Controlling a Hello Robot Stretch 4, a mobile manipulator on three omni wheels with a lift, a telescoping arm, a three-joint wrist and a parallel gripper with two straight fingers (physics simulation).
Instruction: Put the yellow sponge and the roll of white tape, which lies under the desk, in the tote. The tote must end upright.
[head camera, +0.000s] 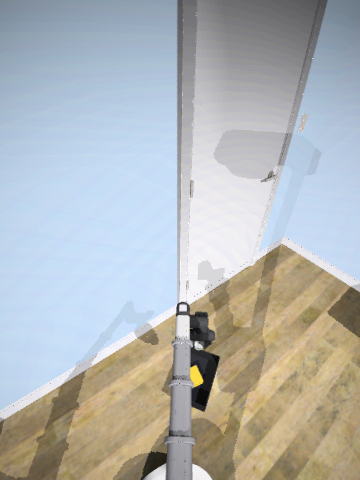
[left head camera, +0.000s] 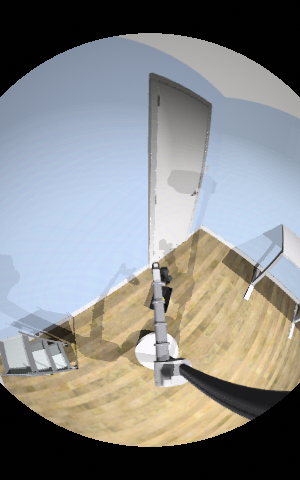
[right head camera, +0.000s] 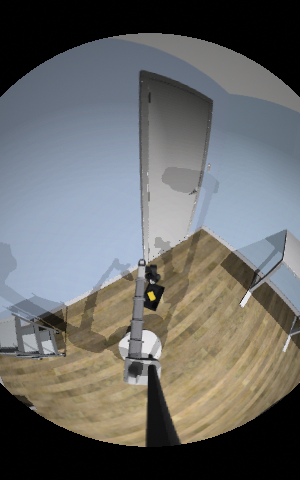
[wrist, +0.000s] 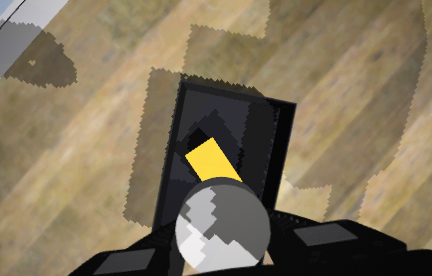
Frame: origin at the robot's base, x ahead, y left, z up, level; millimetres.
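Seen in the pictures: gripper, fingertip midpoint: (head camera: 199, 347) (left head camera: 162, 284) (right head camera: 151, 282) (wrist: 223, 233).
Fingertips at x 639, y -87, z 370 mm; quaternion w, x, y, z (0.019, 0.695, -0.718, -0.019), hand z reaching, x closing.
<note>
Pixels of each thing's top centre, then the offset from my fingertips to it. "pt": a spot on its surface instead. Level surfaces: height alone.
- black tote at its top centre: (wrist: 221, 179) (head camera: 197, 373) (right head camera: 152, 294) (left head camera: 161, 296) dy -9, dx -25, dz -297 mm
- yellow sponge at its top centre: (wrist: 213, 168) (head camera: 195, 375) (right head camera: 151, 295) dy +2, dx -13, dz -349 mm
- white tape at its top centre: (wrist: 223, 232) dy +0, dx +10, dz +24 mm
- white desk at its surface level: dz +553 mm
- grey-framed rack at a spot on its surface: (left head camera: 28, 352) pt dy +1054, dx -826, dz +303 mm
The black tote (head camera: 210, 372) (left head camera: 167, 295) (right head camera: 159, 300) (wrist: 285, 150) stands upright on the floor near the door. The yellow sponge (head camera: 196, 377) (right head camera: 152, 296) (wrist: 213, 159) lies inside it. My gripper (head camera: 201, 332) (left head camera: 165, 275) (right head camera: 152, 274) (wrist: 223, 233) is shut on the roll of white tape (wrist: 222, 225), whose round flat face shows between the fingers. In the wrist view the roll is in front of the tote's near end and hides part of the sponge's near edge. In the head camera view the arm hides the tote's left part.
The closed door (head camera: 235, 225) (left head camera: 180, 150) (right head camera: 175, 145) and the blue wall (head camera: 90, 200) are beyond the tote. A white desk (left head camera: 295, 243) (right head camera: 295, 252) stands at the right. A grey-framed rack (left head camera: 28, 352) stands by the wall at the left. The telescoping arm (head camera: 182, 410) reaches past the tote.
</note>
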